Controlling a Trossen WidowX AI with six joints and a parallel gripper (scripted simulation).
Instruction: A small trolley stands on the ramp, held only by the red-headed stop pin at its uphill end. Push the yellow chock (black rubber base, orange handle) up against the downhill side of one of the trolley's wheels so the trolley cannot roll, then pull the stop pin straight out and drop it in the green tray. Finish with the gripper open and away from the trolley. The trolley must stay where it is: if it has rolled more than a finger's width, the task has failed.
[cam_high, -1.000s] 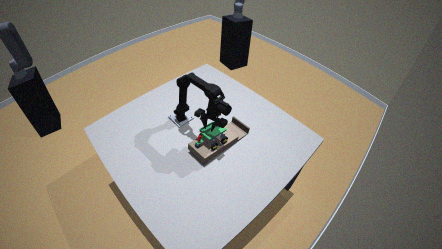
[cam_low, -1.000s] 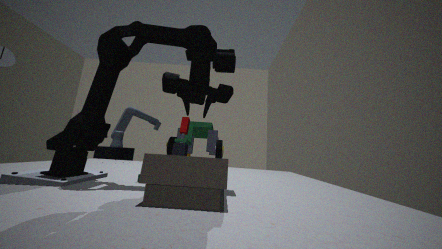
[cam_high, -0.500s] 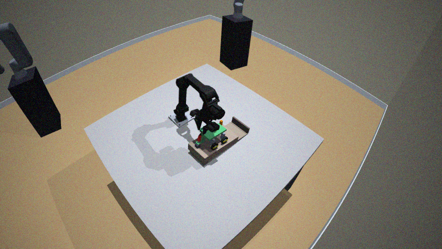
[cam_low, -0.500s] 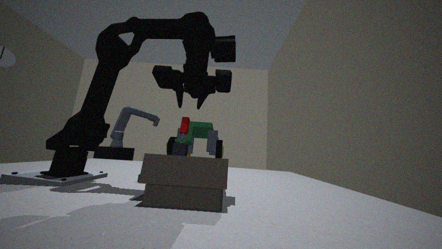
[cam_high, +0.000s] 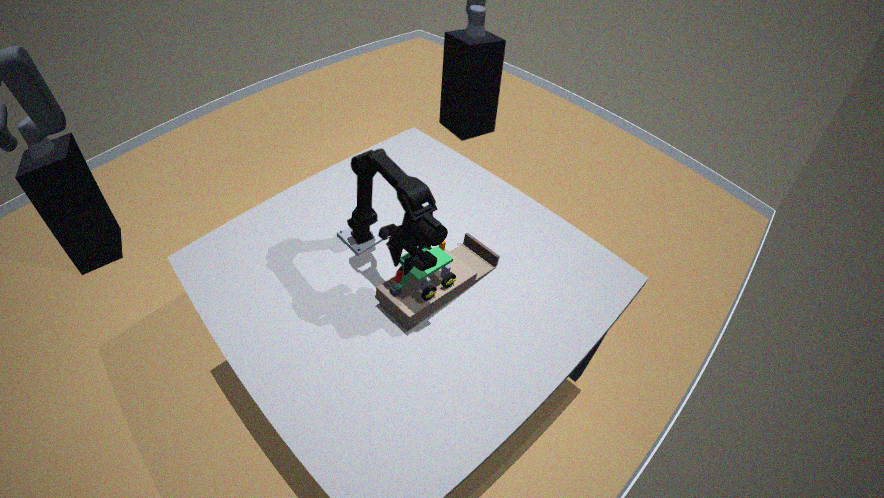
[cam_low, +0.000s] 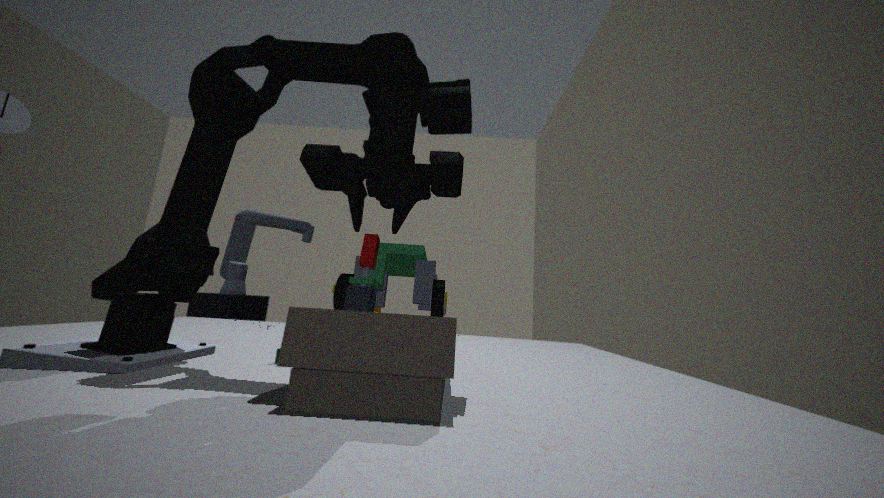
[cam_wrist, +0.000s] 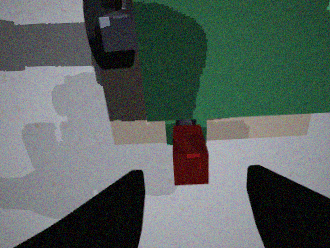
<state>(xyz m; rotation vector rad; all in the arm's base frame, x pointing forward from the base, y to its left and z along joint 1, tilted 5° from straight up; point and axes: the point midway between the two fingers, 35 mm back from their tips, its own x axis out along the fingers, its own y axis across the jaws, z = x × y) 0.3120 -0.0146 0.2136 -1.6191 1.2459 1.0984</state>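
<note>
The stop pin lies 10 mm to the right of my gripper tip and 40 mm below it. Also, from my gripper tip: yellow chock 70 mm behind, 170 mm to the left, 90 mm below; then brown ramp 90 mm to the left, 130 mm below; then green-decked trolley 90 mm to the left, 60 mm below.
</note>
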